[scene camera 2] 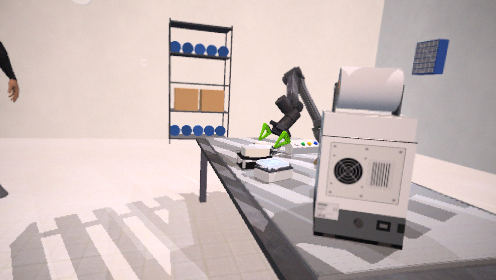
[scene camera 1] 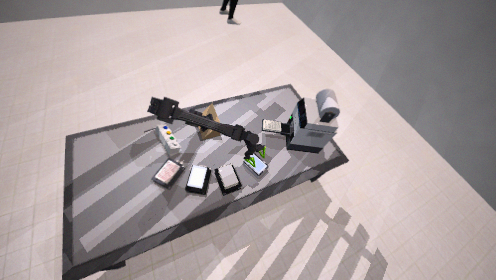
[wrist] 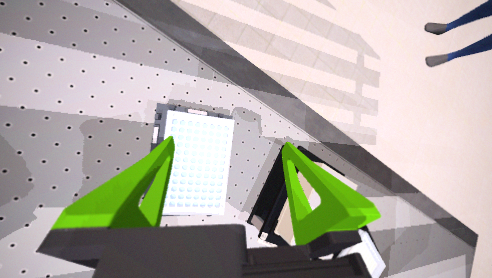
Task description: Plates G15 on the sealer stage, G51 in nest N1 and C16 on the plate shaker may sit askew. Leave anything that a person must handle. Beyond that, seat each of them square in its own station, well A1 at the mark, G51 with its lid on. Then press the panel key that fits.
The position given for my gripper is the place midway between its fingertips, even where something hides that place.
My gripper [wrist: 232, 144] is open, holding nothing. Also in view: a pale blue well plate [wrist: 198, 183]. I also see a white plate [wrist: 284, 228] and a dark station [wrist: 160, 117].
